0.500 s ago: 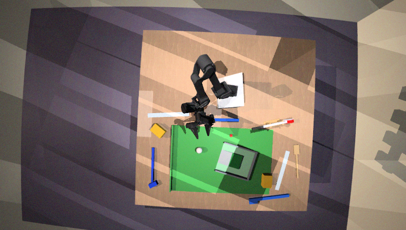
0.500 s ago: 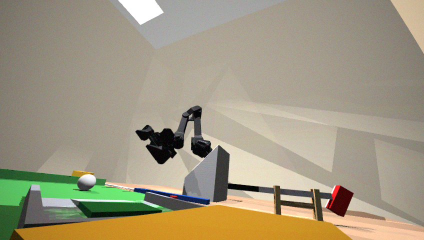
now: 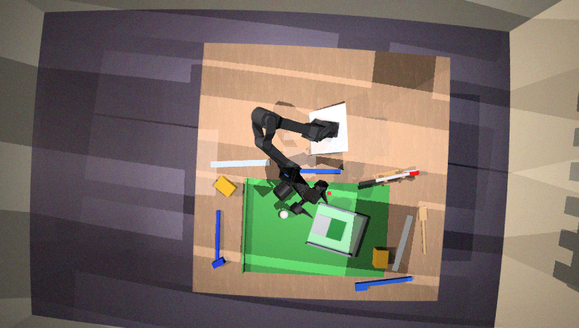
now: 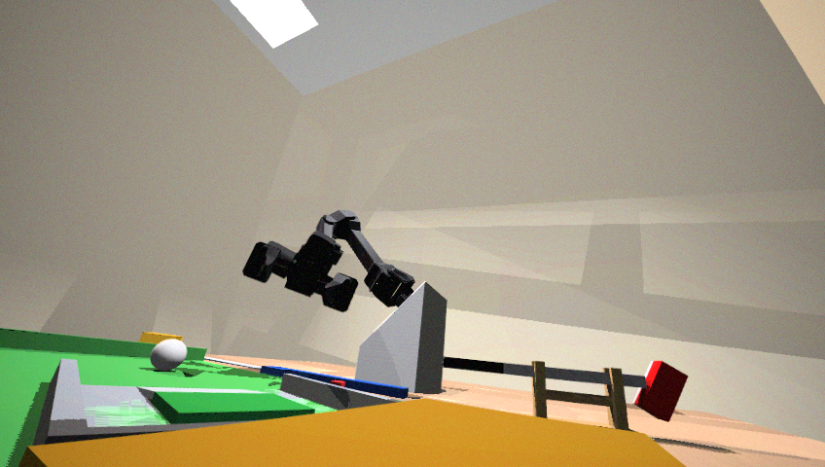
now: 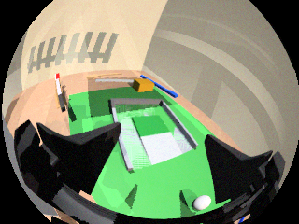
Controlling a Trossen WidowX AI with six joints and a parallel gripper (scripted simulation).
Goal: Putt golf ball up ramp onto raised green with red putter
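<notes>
Right now my gripper tip is 33 cm to the right of the red putter, 18 cm past it and 9 cm above it. Also, from my gripper tip: white golf ball: 15 cm to the right, 12 cm below, 6 cm ahead; then small red cube: 14 cm below, 7 cm behind, 6 cm to the left.
</notes>
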